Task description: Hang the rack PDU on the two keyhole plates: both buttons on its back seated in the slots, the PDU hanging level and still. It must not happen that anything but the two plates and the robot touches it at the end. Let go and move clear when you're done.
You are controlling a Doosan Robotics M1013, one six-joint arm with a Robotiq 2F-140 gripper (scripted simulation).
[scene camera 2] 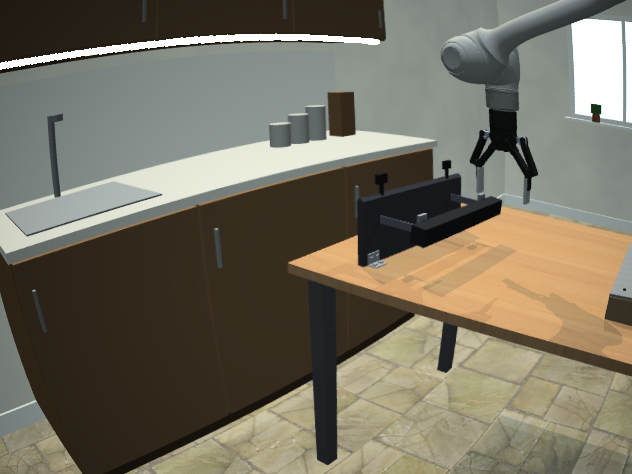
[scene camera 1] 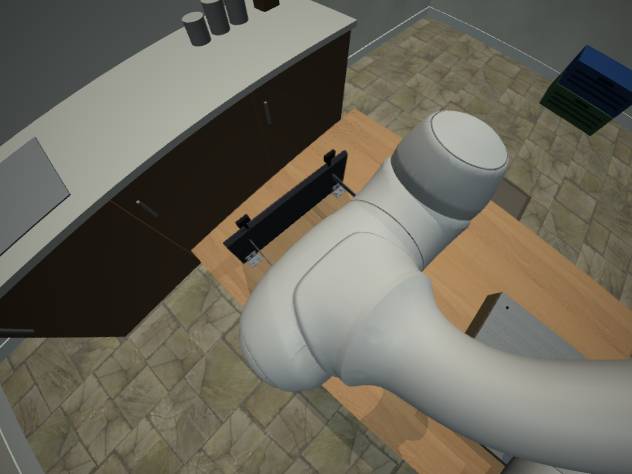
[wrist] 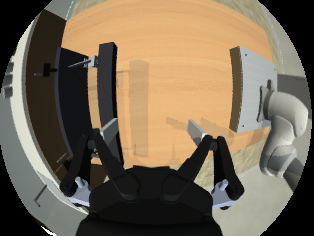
Labels:
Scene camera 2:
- my gripper: 502,197
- rack PDU: 425,233
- black backboard: 435,199
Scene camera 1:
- black backboard: 284,216
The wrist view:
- my gripper: 152,125
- rack PDU: 107,55
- black backboard: 72,82

